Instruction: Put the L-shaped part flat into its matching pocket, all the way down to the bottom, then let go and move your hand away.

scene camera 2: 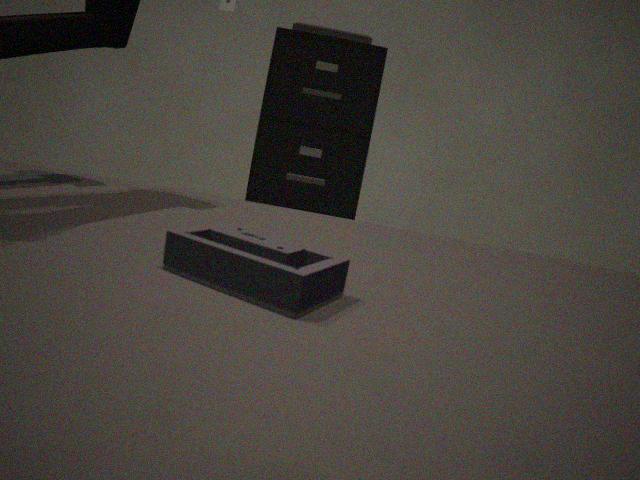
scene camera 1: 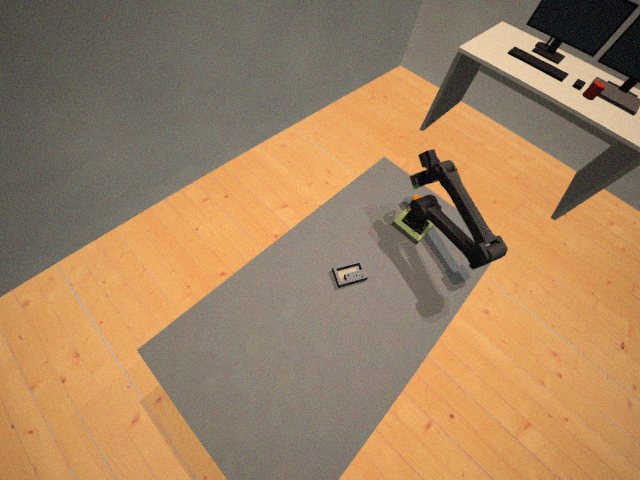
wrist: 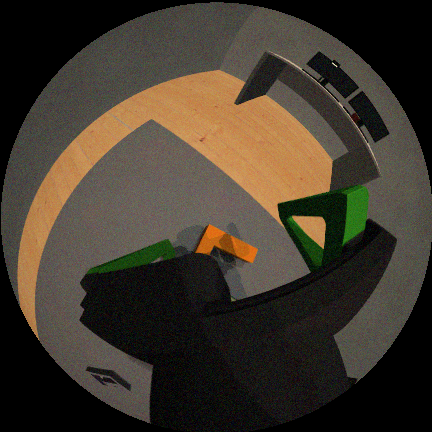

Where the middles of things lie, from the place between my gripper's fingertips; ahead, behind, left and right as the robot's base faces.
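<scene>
Distances counted from my hand: dark tray with L-shaped pocket (scene camera 2: 290, 279), 10 mm to the left of it, 590 mm ahead of it, 160 mm below it; orange L-shaped part (wrist: 211, 236), 20 mm behind it, 60 mm to the left of it, 160 mm below it.
</scene>
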